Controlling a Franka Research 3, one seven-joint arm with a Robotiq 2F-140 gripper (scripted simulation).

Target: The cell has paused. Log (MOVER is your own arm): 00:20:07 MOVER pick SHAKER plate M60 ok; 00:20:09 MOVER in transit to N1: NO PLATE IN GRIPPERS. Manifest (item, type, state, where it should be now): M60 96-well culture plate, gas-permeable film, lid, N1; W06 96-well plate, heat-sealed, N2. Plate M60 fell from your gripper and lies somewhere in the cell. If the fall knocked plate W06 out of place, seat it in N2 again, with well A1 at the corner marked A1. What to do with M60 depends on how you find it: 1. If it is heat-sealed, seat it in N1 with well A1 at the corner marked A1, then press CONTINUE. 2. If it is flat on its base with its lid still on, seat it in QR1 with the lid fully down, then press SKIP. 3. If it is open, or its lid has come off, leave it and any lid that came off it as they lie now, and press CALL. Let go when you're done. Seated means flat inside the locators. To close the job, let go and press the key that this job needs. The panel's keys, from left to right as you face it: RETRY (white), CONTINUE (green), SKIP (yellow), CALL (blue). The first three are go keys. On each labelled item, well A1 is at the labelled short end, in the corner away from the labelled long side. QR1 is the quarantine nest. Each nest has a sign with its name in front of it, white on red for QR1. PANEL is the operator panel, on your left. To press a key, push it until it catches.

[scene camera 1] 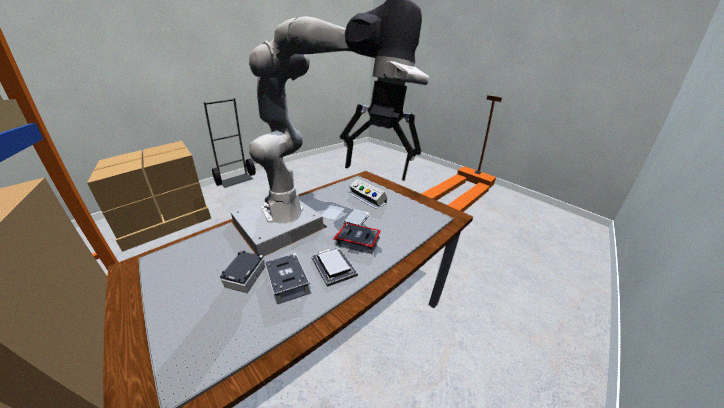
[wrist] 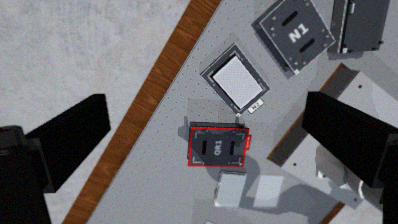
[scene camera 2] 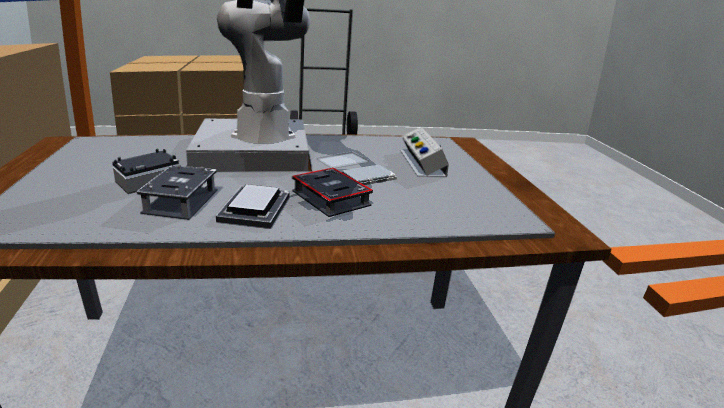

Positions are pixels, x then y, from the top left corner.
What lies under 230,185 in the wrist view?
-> A white-topped plate.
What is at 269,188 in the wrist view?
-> A clear lid.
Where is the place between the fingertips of my gripper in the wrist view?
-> At 206,110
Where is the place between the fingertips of my gripper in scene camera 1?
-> At 375,172
